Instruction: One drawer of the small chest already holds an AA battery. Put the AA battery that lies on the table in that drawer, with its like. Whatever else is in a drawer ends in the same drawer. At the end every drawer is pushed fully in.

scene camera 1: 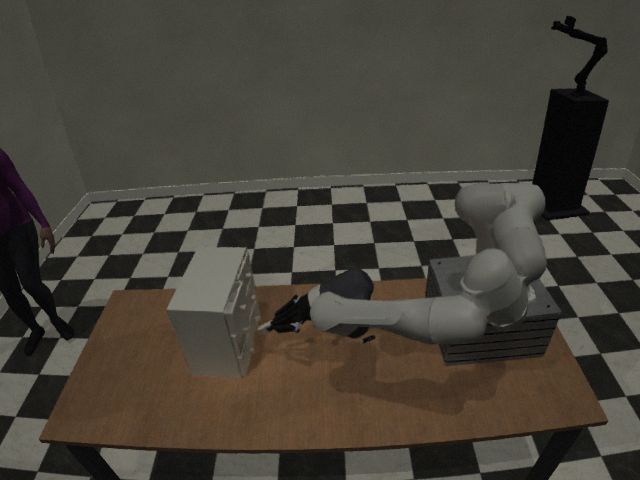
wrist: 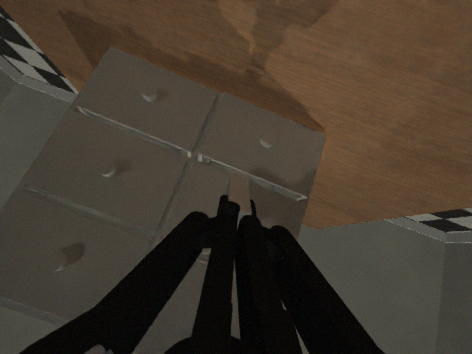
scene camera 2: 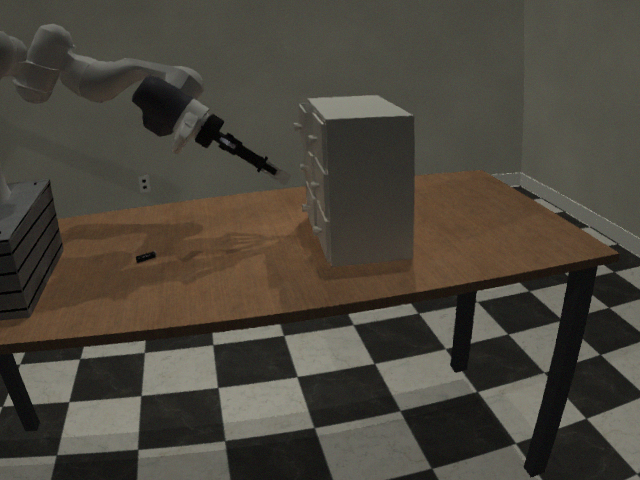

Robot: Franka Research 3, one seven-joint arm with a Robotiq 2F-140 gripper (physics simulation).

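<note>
The small white chest point(scene camera 1: 206, 341) point(scene camera 2: 369, 191) point(wrist: 145, 125) stands on the table, its drawer fronts with small knobs facing the arm. In the wrist view the fronts lie in two columns, and no drawer stands clearly open. What the drawers hold is hidden. The AA battery point(scene camera 1: 368, 338) point(scene camera 2: 145, 256), small and dark, lies on the table between the chest and the arm's base; it does not show in the wrist view. My gripper point(scene camera 1: 264, 327) point(scene camera 2: 281, 176) point(wrist: 235, 186) is shut and empty, tilted downward just in front of a middle-row drawer, whose knob the fingers hide.
The wooden table point(scene camera 1: 310, 413) point(scene camera 2: 491, 227) point(wrist: 390, 115) bears the chest at one end and the arm's grey slatted base point(scene camera 1: 496, 341) point(scene camera 2: 31, 248) at the other. A person point(scene camera 1: 18, 222) stands beyond the table in scene camera 1. A black pedestal point(scene camera 1: 571, 149) stands at the back right.
</note>
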